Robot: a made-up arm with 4 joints.
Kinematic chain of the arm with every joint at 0, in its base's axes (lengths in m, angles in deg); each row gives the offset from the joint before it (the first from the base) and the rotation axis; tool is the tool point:
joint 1: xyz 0 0 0.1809 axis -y
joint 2: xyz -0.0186 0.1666 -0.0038 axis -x
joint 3: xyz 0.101 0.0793 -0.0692 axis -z
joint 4: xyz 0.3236 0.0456 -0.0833 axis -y
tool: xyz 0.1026 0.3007 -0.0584
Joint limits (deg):
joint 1: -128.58..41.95
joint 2: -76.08..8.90
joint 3: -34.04..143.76
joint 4: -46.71..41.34
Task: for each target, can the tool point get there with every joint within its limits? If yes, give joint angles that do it. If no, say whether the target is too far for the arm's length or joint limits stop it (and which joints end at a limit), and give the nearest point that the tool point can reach.
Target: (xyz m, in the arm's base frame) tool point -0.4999 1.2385 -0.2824
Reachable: no: too far | nearest point -0.2809 0.7461 -0.0801 | short by 0.576 m
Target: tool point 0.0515 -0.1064 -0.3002
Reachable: yes | joints -30.45 -34.27 106.60 23.92
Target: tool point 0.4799 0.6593 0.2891
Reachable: yes | joints 7.99 -26.13 -4.90 17.54
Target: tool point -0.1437 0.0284 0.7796
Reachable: no: joint limits stop it (at a limit: joint 1, joint 3) | nearest point -0.3254 0.0325 0.5288 | short by 0.310 m
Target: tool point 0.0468 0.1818 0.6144
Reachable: no: joint limits stop it (at a limit: joint 1, joint 2, joint 4) | nearest point 0.1088 0.3988 0.8145 | short by 0.302 m
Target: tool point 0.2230 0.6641 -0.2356
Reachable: yes | joints -75.71 -41.81 -3.44 -21.44
